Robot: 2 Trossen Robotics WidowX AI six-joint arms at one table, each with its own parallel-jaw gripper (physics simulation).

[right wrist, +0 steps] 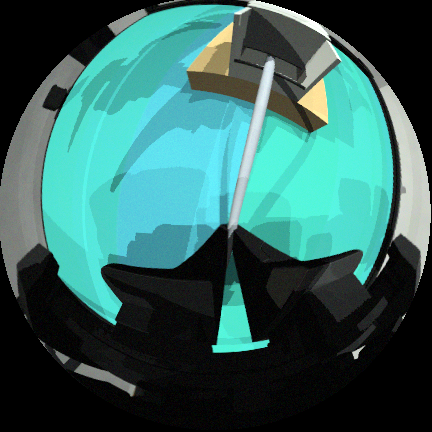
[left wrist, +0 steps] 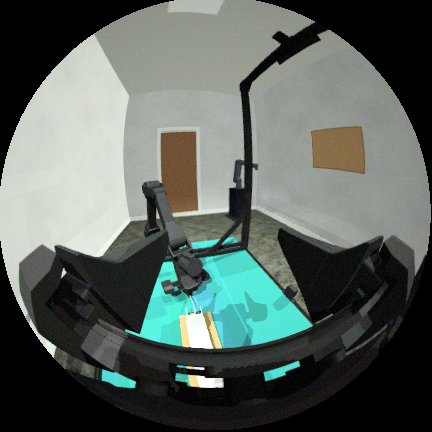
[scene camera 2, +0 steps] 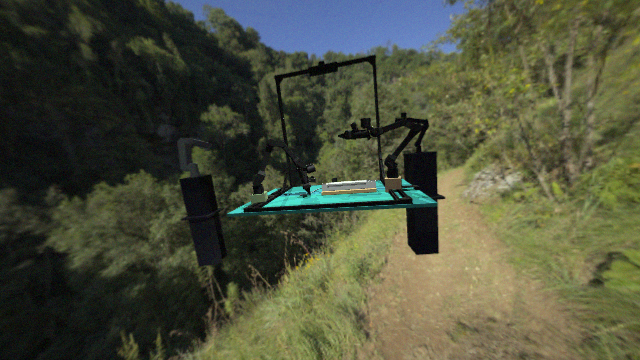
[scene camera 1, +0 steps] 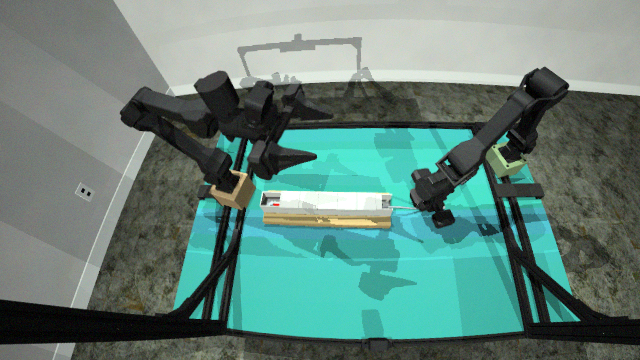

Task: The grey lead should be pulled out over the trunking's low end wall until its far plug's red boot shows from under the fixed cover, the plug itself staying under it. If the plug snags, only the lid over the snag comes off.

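Seen in the pictures: left gripper, fingertip midpoint: (left wrist: 224,235) (scene camera 2: 340,136) (scene camera 1: 325,135); right gripper, fingertip midpoint: (right wrist: 228,229) (left wrist: 189,296) (scene camera 2: 310,194); left arm's base, origin of the base link: (scene camera 2: 393,177) (scene camera 1: 227,183); right arm's base, origin of the base link: (scene camera 2: 258,193) (scene camera 1: 509,153).
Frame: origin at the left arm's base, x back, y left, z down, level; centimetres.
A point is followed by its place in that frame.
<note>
The white trunking (scene camera 1: 325,211) @(x -32.2, y 0.9, z 2.3 cm) (scene camera 2: 348,185) @(x -30.1, y 6.0, z 2.4 cm) lies on a tan base (scene camera 1: 325,220) @(x -32.3, y -0.7, z 7.0 cm) with white lids along its top. A small red part (scene camera 1: 275,204) @(x -15.7, y -0.3, z 5.9 cm) shows in its open left end in scene camera 1; whether it is the boot is too small to tell. The grey lead (scene camera 1: 402,207) @(x -53.9, y 8.8, z 5.6 cm) (right wrist: 247,150) @(x -55.8, y 9.3, z 6.2 cm) comes out over the low end wall at the other end. My right gripper (right wrist: 228,229) @(x -60.2, y 11.3, z 9.3 cm) is shut on the lead, a short way out from that wall; its held end is hidden by the fingers. My left gripper (scene camera 1: 324,136) @(x -35.1, y -0.1, z -32.3 cm) (left wrist: 224,235) @(x -35.1, y -0.1, z -32.3 cm) is open and empty, high above the table behind the trunking's left part.
Black frame rails border the teal table top (scene camera 1: 310,295) @(x -34.6, y -22.9, z 9.4 cm). The tan arm mount (scene camera 1: 240,192) @(x -5.0, y -1.3, z 1.4 cm) stands close to the trunking's left end; the green arm mount (scene camera 1: 506,162) @(x -86.4, y 31.8, z 1.6 cm) stands farther off at the right. The right arm reaches over the table beyond the trunking's right end.
</note>
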